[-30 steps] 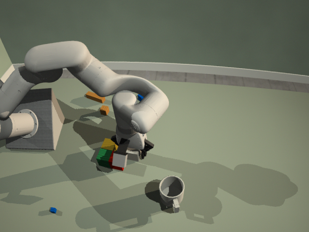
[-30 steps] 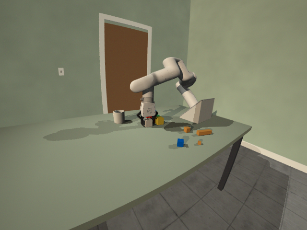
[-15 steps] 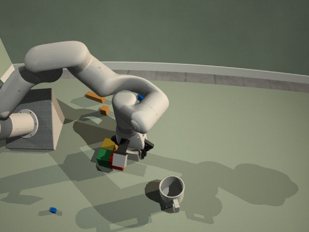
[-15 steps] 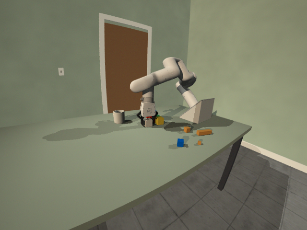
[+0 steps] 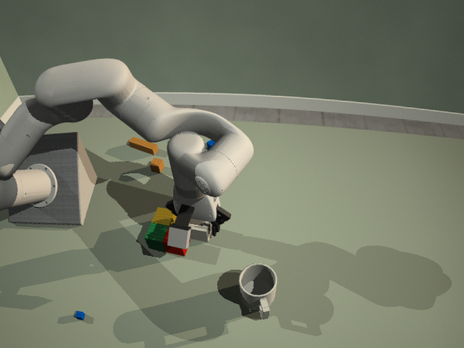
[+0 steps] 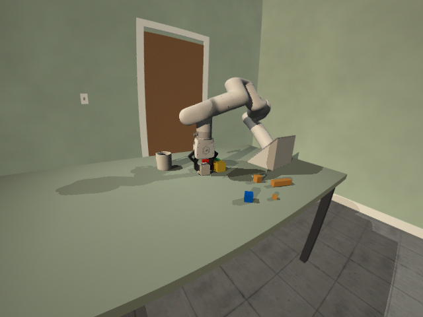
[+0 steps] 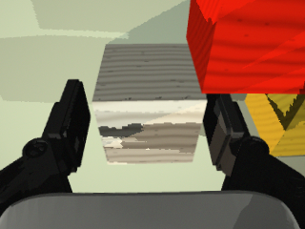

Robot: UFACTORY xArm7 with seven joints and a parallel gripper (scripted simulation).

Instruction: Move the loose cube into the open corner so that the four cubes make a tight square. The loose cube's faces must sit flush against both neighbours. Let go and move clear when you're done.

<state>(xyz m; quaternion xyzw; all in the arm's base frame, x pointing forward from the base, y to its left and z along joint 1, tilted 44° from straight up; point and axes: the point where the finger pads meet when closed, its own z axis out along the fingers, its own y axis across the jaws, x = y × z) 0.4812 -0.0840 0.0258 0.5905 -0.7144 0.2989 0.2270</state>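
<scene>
Now: hand 1 cm above the beige cube. Also, from my hand: long orange block (22 cm behind, 32 cm to the left, 2 cm below); red cube (6 cm behind, 4 cm to the right, 1 cm below); yellow cube (10 cm behind, 2 cm to the left, 1 cm below).
</scene>
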